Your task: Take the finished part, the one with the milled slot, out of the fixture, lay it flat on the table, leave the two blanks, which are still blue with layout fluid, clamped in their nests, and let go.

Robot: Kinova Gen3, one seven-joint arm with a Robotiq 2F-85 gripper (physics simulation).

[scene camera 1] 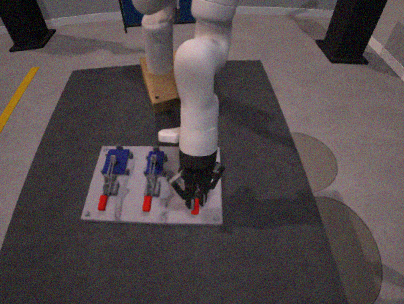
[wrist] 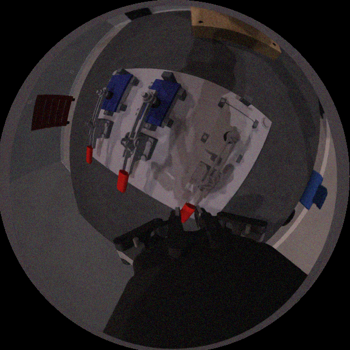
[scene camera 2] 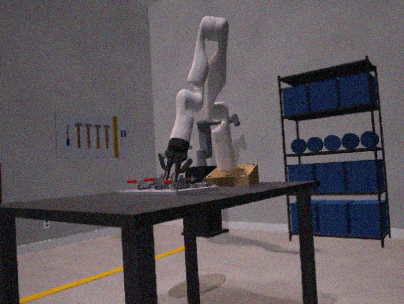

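Seen in the pictures: gripper, between the fingertips: (scene camera 1: 195,206) (scene camera 2: 169,182); arm's base, origin of its link: (scene camera 1: 160,65) (scene camera 2: 226,168).
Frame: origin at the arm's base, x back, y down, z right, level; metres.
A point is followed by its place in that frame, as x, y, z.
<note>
My gripper (scene camera 1: 196,203) @(-0.528, 0.041, -0.105) (scene camera 2: 172,178) @(-0.528, 0.041, -0.105) (wrist: 186,211) is shut on the red handle (scene camera 1: 195,208) @(-0.537, 0.033, -0.103) (wrist: 187,214) of the right-hand toggle clamp, at the front edge of the pale fixture plate (scene camera 1: 131,214) @(-0.529, 0.069, 0.053) (wrist: 170,152). The finished part (wrist: 225,119) is grey and lies in the right nest, in shadow, with the clamp's pad (wrist: 231,136) over it; its slot cannot be made out. In scene camera 1 the arm hides it. Two blue blanks, the left (scene camera 1: 122,156) @(-0.365, 0.048, 0.091) (wrist: 118,91) and the middle one (scene camera 1: 150,161) @(-0.390, 0.043, 0.010) (wrist: 166,102), sit in their nests under their clamps.
The left clamp's red handle (scene camera 1: 102,202) @(-0.516, 0.028, 0.115) (wrist: 89,154) and the middle clamp's red handle (scene camera 1: 147,203) @(-0.524, 0.023, 0.006) (wrist: 122,181) stick out toward the front, left of my gripper. The wooden robot base (scene camera 1: 165,99) @(-0.143, 0.039, -0.022) (scene camera 2: 235,176) @(-0.118, 0.040, -0.126) (wrist: 235,32) stands behind the plate on the dark table (scene camera 1: 150,265) @(-0.650, 0.084, 0.004).
</note>
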